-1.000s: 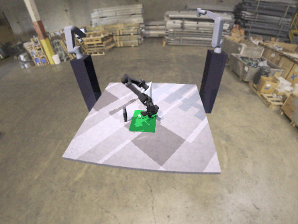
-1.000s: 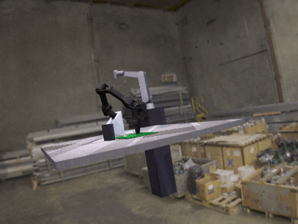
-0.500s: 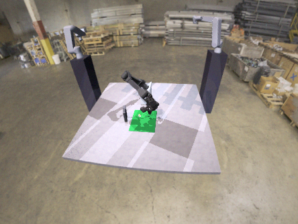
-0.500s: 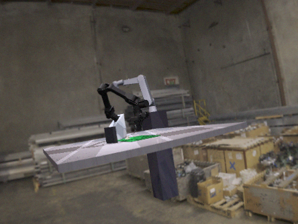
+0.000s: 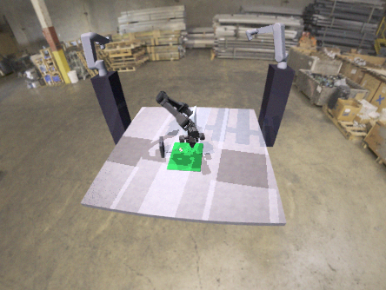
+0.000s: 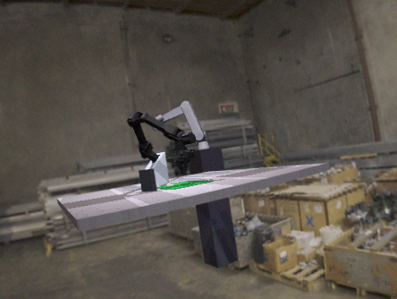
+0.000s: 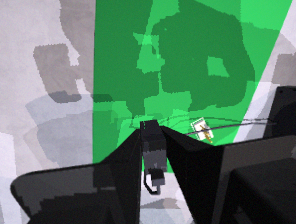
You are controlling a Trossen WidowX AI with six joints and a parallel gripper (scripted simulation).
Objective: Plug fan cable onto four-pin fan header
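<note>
Right now the white fan header is 2 cm behind my gripper tip, 10 cm to the right of it and 7 cm below it. Round my gripper tip: dark grey plug 1 cm behind, 1 cm above; then green board 4 cm ahead, 5 cm to the right, 8 cm below; then black fan 1 cm ahead, 23 cm to the right, 1 cm below.
</note>
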